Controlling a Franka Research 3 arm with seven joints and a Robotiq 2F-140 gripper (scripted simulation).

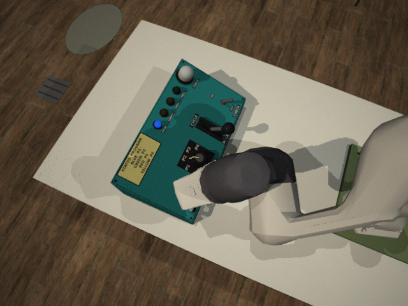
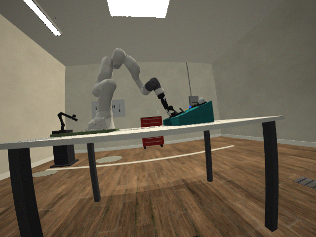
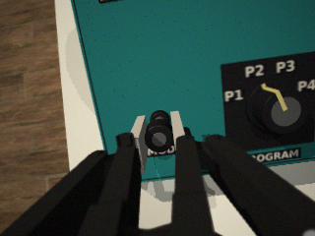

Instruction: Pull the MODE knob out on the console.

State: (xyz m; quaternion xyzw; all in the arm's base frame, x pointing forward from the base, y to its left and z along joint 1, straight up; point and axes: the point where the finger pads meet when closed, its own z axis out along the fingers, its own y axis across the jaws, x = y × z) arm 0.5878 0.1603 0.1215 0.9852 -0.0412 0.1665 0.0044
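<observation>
Right now the mode knob is 1 cm ahead of my hand and 2 cm below it. From my hand the other things lie so: cycle lever 3 cm behind, 24 cm to the right, 2 cm below; program dial 1 cm ahead, 12 cm to the right, 3 cm below; teal console 3 cm ahead, 18 cm to the right, 5 cm below.
</observation>
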